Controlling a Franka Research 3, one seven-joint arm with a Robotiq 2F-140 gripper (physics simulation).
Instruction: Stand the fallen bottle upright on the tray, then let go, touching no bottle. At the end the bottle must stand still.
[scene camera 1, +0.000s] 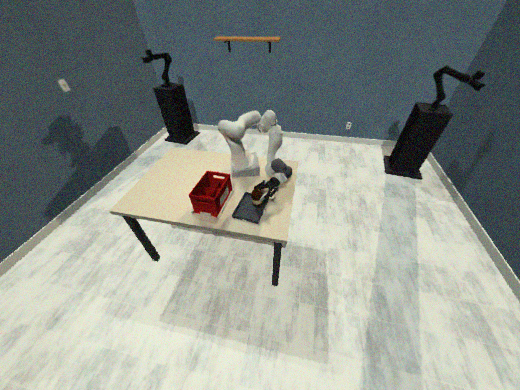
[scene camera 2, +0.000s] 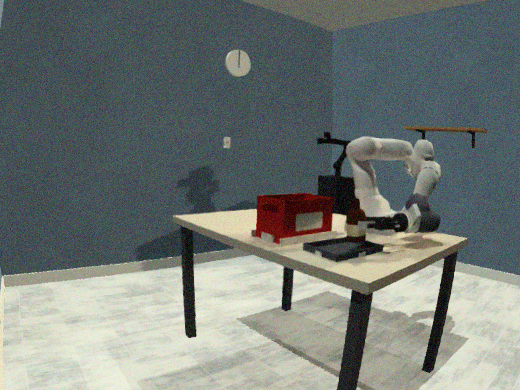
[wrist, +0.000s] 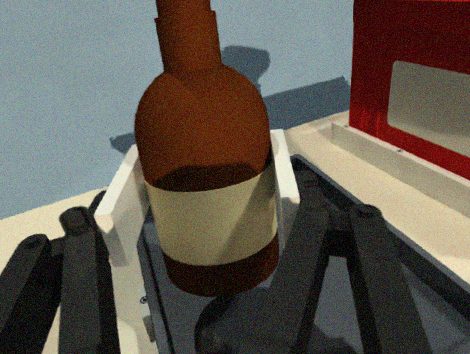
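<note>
A brown bottle (scene camera 1: 257, 195) (scene camera 2: 355, 225) (wrist: 205, 135) with a cream label stands about upright over the dark tray (scene camera 1: 243, 214) (scene camera 2: 325, 251) (wrist: 430, 272), near the tray's far side. In the wrist view its base is in sight, with the tray surface below it; whether the base touches the tray I cannot tell. My gripper (scene camera 1: 265, 190) (scene camera 2: 361, 225) (wrist: 209, 159) is level, coming from the robot's side, and shut on the bottle, with one pale finger pad on each side at label height.
A red crate (scene camera 1: 216, 202) (scene camera 2: 270, 220) (wrist: 367, 70) stands beside the tray on the table (scene camera 1: 165, 175) (scene camera 2: 225, 227), with a low pale strip (wrist: 400, 155) along its foot. The table's edge lies near the tray. Two black pedestals (scene camera 1: 175, 112) (scene camera 1: 420, 135) with small arms stand beyond the table.
</note>
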